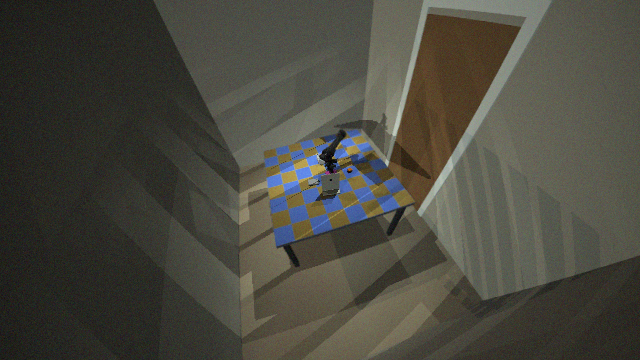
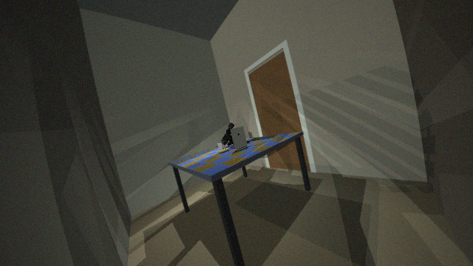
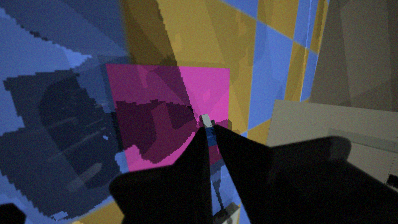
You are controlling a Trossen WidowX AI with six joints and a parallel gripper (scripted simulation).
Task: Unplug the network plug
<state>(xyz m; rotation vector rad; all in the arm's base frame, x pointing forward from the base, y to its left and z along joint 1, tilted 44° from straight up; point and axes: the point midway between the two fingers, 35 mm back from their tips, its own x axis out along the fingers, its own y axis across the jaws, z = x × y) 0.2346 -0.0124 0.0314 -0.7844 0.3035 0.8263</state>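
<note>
Now: gripper tip right at the blue plug. Also, from my gripper tip: orange object 190 mm to the left, 40 mm ahead, 10 mm below; then upright panel 200 mm ahead, 110 mm to the right, 80 mm above.
</note>
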